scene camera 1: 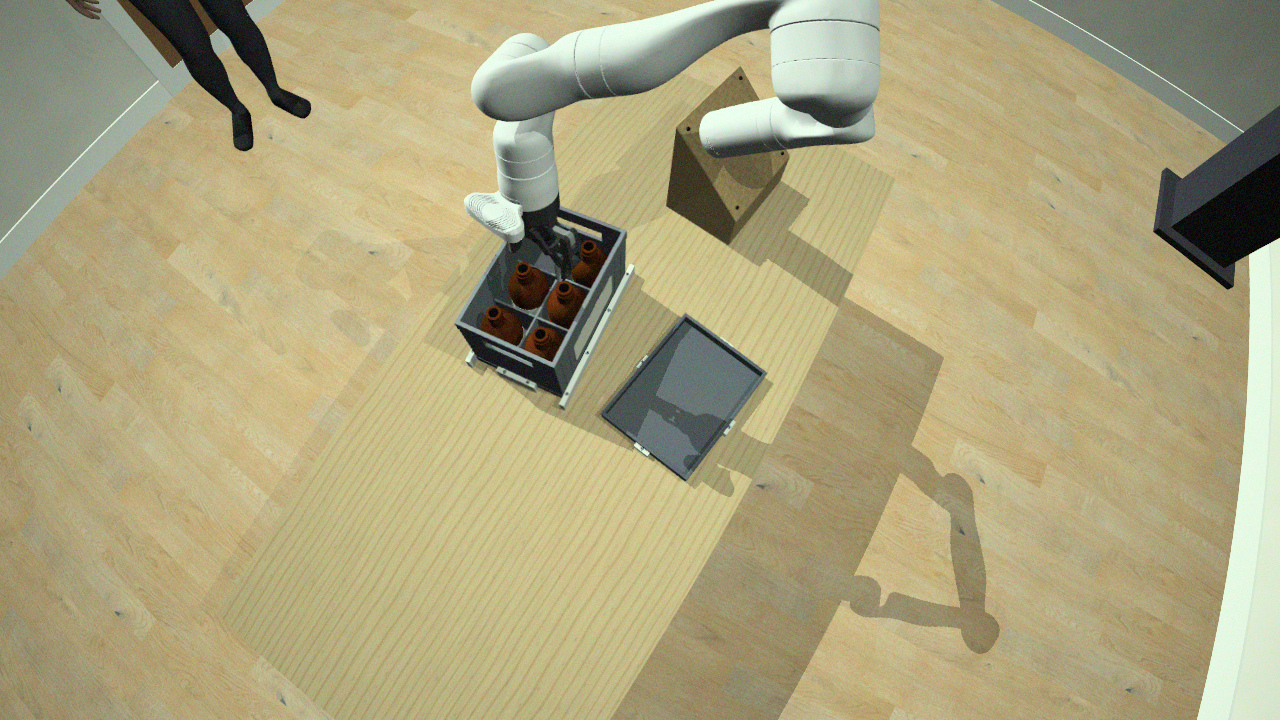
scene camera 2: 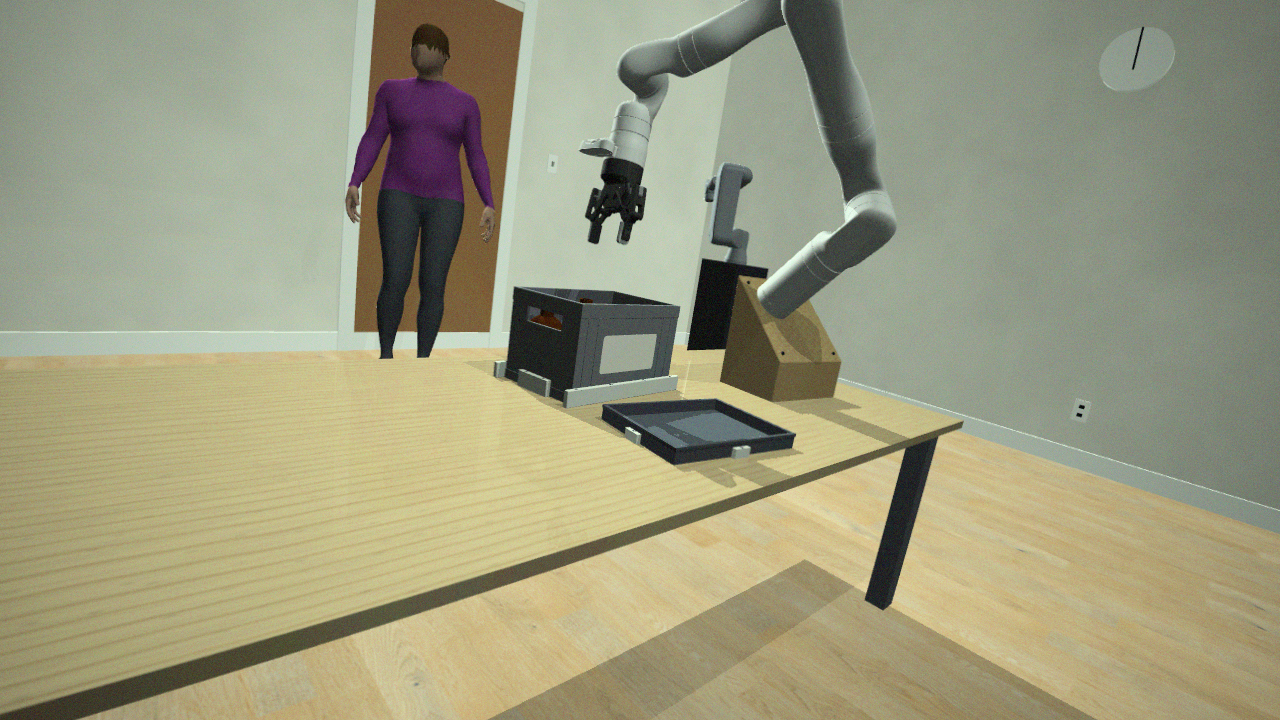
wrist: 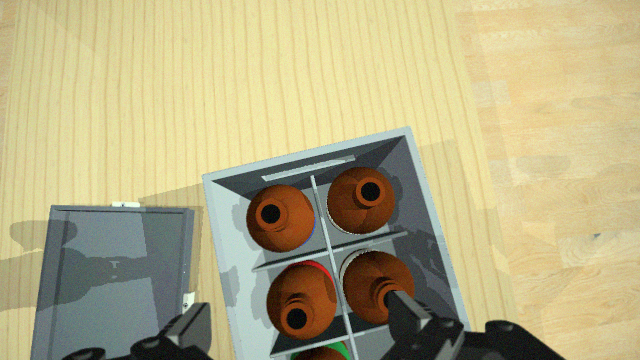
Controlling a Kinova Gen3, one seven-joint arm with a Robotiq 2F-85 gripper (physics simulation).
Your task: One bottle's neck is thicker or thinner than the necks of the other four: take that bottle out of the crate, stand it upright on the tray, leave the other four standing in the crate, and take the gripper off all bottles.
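Pixels of known places: gripper, fingertip midpoint: (scene camera 1: 538,262) (scene camera 2: 606,243) (wrist: 301,316); arm's base at its link origin: (scene camera 1: 717,134) (scene camera 2: 772,302).
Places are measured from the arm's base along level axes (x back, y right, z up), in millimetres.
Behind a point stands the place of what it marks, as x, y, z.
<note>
Five brown bottles stand upright in the dark grey crate (scene camera 1: 547,374) @[-540, -17, -86] (scene camera 2: 544,353) @[-553, 43, -128] (wrist: 310,152) @[-553, 57, -25]. In the wrist view, a blue-marked bottle (wrist: 295,235) @[-483, 38, -80] and a white-marked bottle (wrist: 350,215) @[-501, 93, -78] fill the far row. A red-marked bottle (wrist: 310,285) @[-435, 51, -77] and another white-marked bottle (wrist: 362,275) @[-442, 102, -79] stand in the middle row. Part of a green-marked bottle (wrist: 320,355) @[-363, 58, -99] shows at the bottom edge. I cannot tell which neck differs. My gripper (scene camera 1: 562,270) @[-444, 52, 77] (scene camera 2: 608,240) @[-444, 52, 77] (wrist: 301,316) @[-444, 52, 77] is open and empty, well above the crate. The tray (scene camera 1: 707,358) @[-318, -208, -195] (scene camera 2: 707,425) @[-365, -198, -195] (wrist: 115,320) @[-380, -215, -195] is bare.
Pale strips (scene camera 1: 597,338) @[-414, -23, -171] (scene camera 2: 622,391) @[-418, -25, -185] run along the crate's base. Small clips (scene camera 1: 641,448) @[-533, -206, -185] (scene camera 2: 740,452) @[-416, -317, -191] sit at the tray's edge. The wooden arm mount (scene camera 1: 707,192) @[-76, -36, -77] (scene camera 2: 778,371) @[-77, -109, -132] stands behind the tray. A person (scene camera 2: 425,152) stands beyond the table.
</note>
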